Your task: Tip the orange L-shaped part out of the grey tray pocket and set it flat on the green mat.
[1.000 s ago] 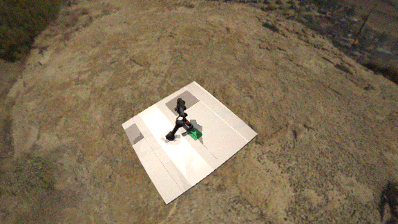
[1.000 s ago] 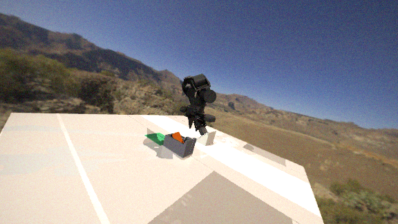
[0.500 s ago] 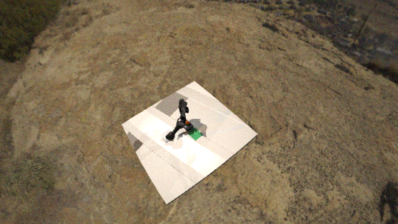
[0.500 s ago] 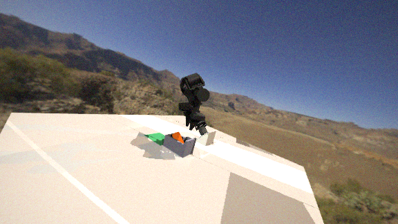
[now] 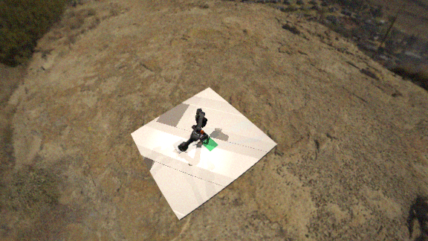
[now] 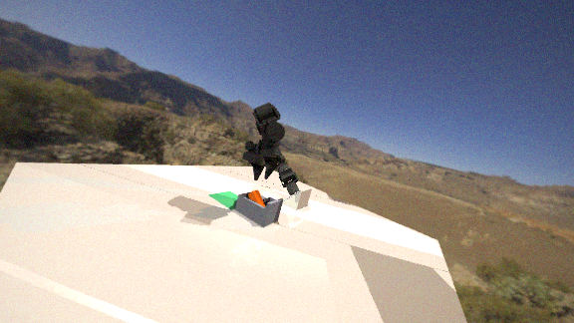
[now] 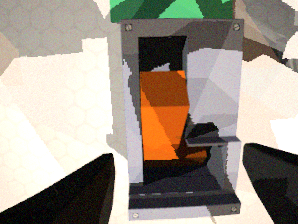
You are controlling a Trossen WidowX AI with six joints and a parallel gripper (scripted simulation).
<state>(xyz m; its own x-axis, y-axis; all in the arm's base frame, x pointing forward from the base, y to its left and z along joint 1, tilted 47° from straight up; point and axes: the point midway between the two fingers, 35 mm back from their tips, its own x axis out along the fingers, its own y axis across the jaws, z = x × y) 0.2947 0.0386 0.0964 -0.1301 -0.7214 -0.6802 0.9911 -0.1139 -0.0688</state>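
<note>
The orange L-shaped part lies 10 cm below my gripper tip, 3 cm to the left of it and 1 cm behind it. Also, from my gripper tip: green mat: 16 cm below, 15 cm to the right, 2 cm behind.
</note>
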